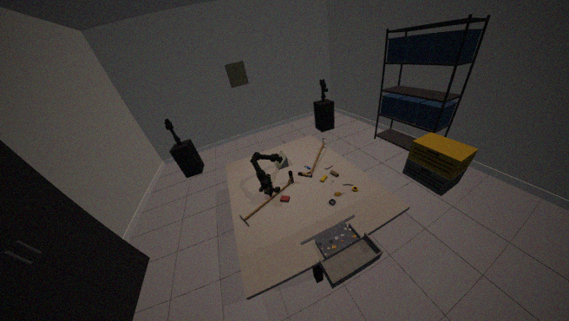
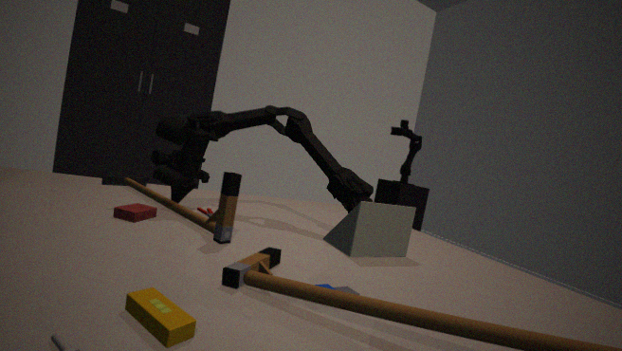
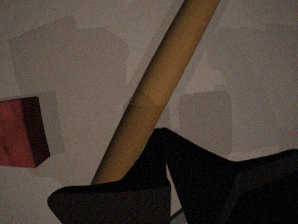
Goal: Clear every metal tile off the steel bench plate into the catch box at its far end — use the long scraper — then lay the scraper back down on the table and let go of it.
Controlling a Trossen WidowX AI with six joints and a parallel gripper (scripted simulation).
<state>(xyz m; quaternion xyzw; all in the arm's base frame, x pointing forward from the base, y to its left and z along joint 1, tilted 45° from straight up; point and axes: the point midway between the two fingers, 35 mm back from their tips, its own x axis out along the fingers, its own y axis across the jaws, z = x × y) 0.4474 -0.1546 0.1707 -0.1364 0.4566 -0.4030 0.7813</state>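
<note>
Right now the long scraper is 3 cm ahead of my gripper tip, 1 cm to the right of it and 5 cm above it. From my gripper tip the other things lie so: red block 8 cm ahead, 11 cm to the left; then red clip 9 cm behind, 2 cm to the left, 1 cm below; then yellow block 53 cm to the left.
</note>
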